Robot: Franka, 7 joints.
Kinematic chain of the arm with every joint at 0, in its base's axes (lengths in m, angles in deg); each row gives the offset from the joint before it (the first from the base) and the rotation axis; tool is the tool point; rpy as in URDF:
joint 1: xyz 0 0 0.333 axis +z
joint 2: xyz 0 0 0 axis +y
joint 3: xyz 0 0 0.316 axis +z
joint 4: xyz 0.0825 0 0 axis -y
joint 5: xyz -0.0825 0 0.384 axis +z
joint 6: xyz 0 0 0 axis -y
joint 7: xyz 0.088 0 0 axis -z
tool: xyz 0 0 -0.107 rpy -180 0 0
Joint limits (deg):
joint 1: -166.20..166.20
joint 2: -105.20..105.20
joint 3: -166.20..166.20
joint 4: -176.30..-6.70
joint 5: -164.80..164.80
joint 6: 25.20..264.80
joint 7: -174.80..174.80
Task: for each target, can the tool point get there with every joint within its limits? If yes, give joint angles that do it. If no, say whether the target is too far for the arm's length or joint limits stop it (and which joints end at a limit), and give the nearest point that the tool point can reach.
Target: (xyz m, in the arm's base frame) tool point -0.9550 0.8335 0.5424
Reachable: no: too far | nearest point -0.6377 0.5566 0.4728 | short by 0.427 m
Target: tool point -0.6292 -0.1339 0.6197
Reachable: yes | joints -14.40 -63.59 -111.48 -28.18 -130.44 234.13 39.82
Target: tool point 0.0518 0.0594 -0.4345
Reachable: no: joint limits stop it (at a limit: joint 2) | nearest point 0.0744 0.0853 -0.3328 | short by 0.107 m
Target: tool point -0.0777 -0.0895 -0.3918
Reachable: no: joint limits stop it (at a limit: joint 2) | nearest point -0.0878 -0.1011 -0.3393 | short by 0.055 m
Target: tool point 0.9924 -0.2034 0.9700
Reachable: no: too far | nearest point 0.7115 -0.1458 0.7897 | short by 0.339 m
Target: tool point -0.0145 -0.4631 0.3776
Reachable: yes | joints -10.86 49.18 -71.93 -140.66 70.06 221.72 -61.77
